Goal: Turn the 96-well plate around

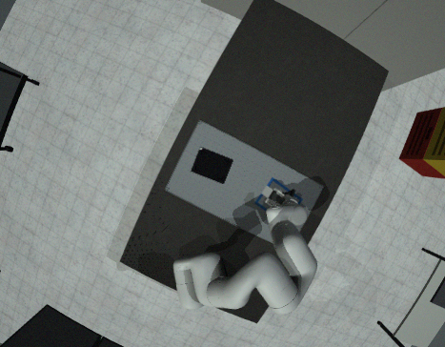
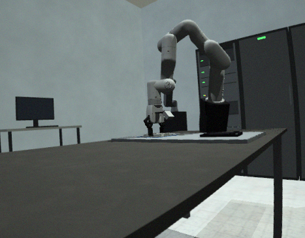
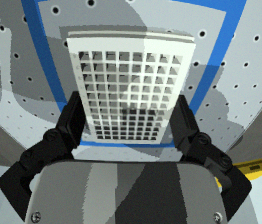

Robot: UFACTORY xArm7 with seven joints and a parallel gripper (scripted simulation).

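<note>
The white 96-well plate lies 1 cm below my hand. From my hand the other things lie so: black plate nest N1 (2 cm behind, 37 cm to the left, 1 cm below).
</note>
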